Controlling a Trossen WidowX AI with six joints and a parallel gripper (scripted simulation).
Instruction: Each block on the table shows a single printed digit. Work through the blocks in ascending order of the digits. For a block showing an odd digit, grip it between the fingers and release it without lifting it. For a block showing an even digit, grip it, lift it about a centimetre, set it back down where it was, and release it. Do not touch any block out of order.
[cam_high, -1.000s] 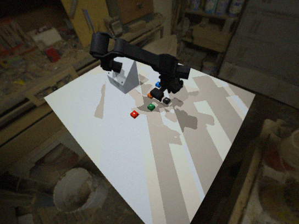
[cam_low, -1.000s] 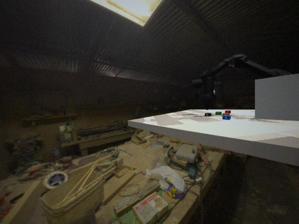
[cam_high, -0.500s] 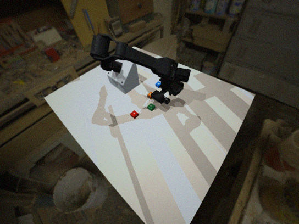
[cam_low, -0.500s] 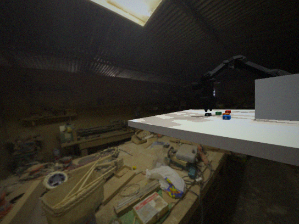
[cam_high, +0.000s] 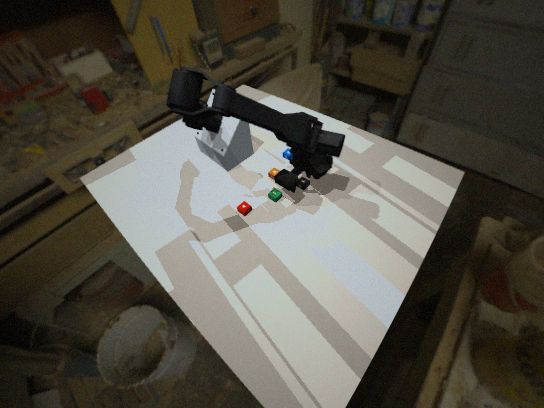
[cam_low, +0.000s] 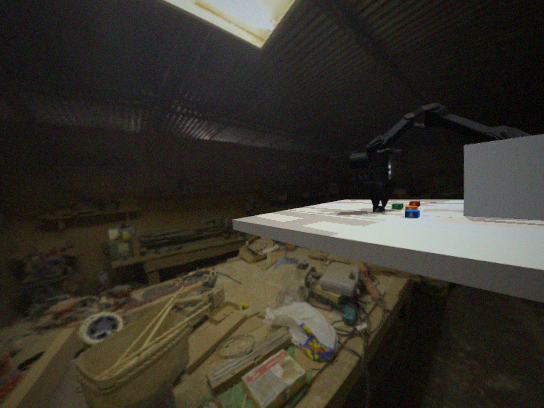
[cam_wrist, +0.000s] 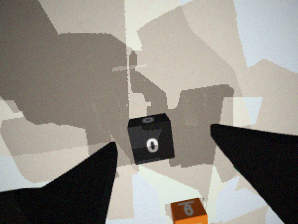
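My gripper tip is now 10 mm to the right of the black block. The rest, counted from my gripper tip: orange block: 100 mm behind, 10 mm to the right; then green block: 40 mm behind, 80 mm to the right; then blue block: 120 mm behind, 100 mm to the left.
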